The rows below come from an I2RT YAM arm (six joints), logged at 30 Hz.
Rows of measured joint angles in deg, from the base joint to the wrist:
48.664, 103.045, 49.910, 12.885, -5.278, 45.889
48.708, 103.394, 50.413, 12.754, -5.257, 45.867
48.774, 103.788, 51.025, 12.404, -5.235, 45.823
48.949, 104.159, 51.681, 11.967, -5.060, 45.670
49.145, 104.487, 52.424, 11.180, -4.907, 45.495
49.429, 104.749, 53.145, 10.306, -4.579, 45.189
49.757, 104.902, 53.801, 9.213, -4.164, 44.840
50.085, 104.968, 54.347, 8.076, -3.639, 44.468
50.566, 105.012, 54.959, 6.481, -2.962, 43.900
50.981, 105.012, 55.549, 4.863, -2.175, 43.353
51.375, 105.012, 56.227, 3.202, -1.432, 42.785
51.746, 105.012, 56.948, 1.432, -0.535, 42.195
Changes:
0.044, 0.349, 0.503, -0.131, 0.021, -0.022
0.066, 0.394, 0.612, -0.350, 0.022, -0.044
0.175, 0.371, 0.656, -0.437, 0.175, -0.153
0.196, 0.328, 0.743, -0.787, 0.153, -0.175
0.284, 0.262, 0.721, -0.874, 0.328, -0.306
0.328, 0.153, 0.656, -1.093, 0.415, -0.349
0.328, 0.066, 0.546, -1.137, 0.525, -0.372
0.481, 0.044, 0.612, -1.595, 0.677, -0.568
0.415, 0.000, 0.590, -1.618, 0.787, -0.547
0.394, 0.000, 0.678, -1.661, 0.743, -0.568
0.371, 0.000, 0.721, -1.770, 0.897, -0.590

